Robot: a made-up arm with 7 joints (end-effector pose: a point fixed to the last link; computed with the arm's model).
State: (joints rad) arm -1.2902 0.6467 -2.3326 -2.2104 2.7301 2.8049 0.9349
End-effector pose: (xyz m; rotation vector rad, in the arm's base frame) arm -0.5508 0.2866 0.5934 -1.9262 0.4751 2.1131
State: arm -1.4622 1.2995 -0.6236 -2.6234 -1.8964 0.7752 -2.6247
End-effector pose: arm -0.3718 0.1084 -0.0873 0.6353 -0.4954 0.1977
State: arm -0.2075 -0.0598 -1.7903 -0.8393 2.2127 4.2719 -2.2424
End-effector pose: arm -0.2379 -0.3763 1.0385 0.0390 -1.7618 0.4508
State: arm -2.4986 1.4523 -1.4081 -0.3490 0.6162 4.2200 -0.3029
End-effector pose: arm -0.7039 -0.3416 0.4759 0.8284 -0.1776 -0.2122
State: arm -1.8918 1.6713 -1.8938 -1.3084 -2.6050 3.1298 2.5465
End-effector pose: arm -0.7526 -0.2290 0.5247 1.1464 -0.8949 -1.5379
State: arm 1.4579 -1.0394 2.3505 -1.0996 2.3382 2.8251 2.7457
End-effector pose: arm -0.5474 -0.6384 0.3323 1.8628 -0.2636 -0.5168
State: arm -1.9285 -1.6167 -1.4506 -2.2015 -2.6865 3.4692 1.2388
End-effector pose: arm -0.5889 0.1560 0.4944 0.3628 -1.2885 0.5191
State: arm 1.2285 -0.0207 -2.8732 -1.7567 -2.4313 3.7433 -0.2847
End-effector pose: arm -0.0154 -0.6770 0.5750 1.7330 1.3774 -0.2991
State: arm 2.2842 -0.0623 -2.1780 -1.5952 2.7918 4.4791 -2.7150
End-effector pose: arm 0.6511 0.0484 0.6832 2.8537 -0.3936 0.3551
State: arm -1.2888 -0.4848 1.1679 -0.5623 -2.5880 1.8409 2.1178
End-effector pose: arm 0.2503 0.3534 1.1908 -0.9374 -0.4529 2.3873
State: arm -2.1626 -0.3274 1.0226 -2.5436 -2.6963 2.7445 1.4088
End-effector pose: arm 0.2016 -0.5172 0.2274 1.9209 0.2179 -0.0061
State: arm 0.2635 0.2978 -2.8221 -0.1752 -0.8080 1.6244 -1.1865
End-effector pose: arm 0.1778 0.0145 1.2676 0.6676 -1.3191 -1.1638
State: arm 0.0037 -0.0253 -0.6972 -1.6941 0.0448 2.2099 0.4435
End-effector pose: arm 0.5851 -0.4952 0.7076 2.5276 -1.6527 0.8327
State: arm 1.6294 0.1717 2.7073 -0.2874 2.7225 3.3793 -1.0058
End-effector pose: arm -0.1082 -0.0448 1.2004 -0.3679 -0.4306 2.8725
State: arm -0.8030 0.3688 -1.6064 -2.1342 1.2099 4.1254 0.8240
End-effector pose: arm -0.4847 -0.4172 0.4545 -1.0439 -0.9612 1.1553
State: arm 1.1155 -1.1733 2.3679 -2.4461 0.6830 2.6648 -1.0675
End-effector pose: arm -0.4388 0.1853 -0.0687 -1.0073 2.2861 0.6300
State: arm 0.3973 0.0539 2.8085 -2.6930 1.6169 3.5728 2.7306
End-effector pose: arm -0.4815 0.0253 0.1723 -2.3863 1.7336 0.9421
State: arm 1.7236 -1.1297 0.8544 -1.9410 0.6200 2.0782 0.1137
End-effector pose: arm -0.5810 0.0232 0.9149 -0.7133 -2.1310 -0.5057
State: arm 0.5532 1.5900 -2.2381 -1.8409 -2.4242 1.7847 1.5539
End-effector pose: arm 0.4609 -0.4383 0.8603 -0.4852 0.5556 -0.0794
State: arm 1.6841 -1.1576 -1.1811 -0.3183 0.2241 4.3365 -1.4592
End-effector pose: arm 0.2004 -0.6690 0.7409 0.2389 -1.9262 1.2553
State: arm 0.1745 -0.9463 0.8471 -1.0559 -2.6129 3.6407 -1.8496
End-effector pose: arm -0.3234 0.3893 1.0018 -1.1034 -0.3890 -0.7045
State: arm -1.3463 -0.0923 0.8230 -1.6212 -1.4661 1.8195 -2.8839
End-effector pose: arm 0.6713 -0.3423 0.7487 0.6171 2.1698 -2.1829
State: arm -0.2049 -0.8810 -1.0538 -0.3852 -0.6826 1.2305 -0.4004
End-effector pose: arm -0.6307 -0.1005 1.0293 1.5050 -1.9107 1.1291
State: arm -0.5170 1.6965 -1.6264 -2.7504 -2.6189 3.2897 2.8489
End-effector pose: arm -0.4554 -0.1995 0.4174 0.8421 -1.4144 -1.2415
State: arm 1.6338 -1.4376 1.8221 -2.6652 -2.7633 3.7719 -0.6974
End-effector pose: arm -0.4275 0.1971 0.2326 -1.8475 -0.5222 -0.5287
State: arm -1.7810 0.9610 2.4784 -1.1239 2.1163 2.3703 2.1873
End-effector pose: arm 0.3752 -0.2897 1.1206 -0.1671 -0.1640 2.1466
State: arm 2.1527 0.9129 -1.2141 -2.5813 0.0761 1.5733 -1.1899
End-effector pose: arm 0.4985 0.2113 0.0644 1.4749 1.4254 -1.6178
